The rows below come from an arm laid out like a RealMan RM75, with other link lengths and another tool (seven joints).
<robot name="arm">
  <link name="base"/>
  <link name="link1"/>
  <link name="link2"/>
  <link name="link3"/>
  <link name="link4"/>
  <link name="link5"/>
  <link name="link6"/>
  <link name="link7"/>
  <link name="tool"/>
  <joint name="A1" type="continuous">
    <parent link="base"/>
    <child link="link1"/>
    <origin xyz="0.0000 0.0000 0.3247" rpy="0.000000 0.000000 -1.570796"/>
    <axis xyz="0 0 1"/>
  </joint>
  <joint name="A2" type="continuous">
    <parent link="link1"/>
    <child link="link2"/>
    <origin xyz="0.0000 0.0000 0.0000" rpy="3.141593 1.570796 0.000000"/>
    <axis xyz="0 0 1"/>
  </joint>
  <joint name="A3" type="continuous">
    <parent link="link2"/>
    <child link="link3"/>
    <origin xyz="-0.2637 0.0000 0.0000" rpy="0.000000 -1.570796 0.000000"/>
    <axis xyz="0 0 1"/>
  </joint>
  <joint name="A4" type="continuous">
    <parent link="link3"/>
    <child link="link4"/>
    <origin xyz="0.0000 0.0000 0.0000" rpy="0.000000 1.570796 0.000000"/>
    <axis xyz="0 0 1"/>
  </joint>
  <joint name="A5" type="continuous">
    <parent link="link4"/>
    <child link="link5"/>
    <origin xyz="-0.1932 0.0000 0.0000" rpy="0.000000 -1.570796 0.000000"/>
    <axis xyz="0 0 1"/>
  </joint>
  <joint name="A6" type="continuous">
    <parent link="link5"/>
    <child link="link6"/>
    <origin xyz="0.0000 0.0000 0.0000" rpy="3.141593 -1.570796 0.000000"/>
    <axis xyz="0 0 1"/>
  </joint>
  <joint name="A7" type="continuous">
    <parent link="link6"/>
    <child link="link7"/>
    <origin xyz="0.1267 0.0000 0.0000" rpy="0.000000 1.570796 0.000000"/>
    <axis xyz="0 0 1"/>
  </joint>
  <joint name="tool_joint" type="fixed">
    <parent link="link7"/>
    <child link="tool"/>
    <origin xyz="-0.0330 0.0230 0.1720" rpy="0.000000 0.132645 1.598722"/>
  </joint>
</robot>
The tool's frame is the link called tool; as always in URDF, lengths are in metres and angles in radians. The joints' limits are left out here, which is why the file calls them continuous.
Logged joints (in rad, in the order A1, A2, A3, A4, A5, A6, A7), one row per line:
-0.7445 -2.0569 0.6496 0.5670 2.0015 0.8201 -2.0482
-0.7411 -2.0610 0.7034 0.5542 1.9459 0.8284 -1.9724
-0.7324 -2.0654 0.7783 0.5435 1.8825 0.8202 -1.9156
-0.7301 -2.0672 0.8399 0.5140 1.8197 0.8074 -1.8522
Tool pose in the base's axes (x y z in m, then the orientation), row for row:
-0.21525 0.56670 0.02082 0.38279 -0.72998 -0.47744 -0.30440
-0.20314 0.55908 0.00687 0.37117 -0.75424 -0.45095 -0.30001
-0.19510 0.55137 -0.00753 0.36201 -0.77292 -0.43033 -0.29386
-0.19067 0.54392 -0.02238 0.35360 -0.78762 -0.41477 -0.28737
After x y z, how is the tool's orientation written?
As a quaternion, w x y z.
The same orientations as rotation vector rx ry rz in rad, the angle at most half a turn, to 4 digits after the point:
-1.8616 -1.2176 -0.7763
-1.9340 -1.1563 -0.7693
-1.9906 -1.1083 -0.7568
-2.0366 -1.0725 -0.7431

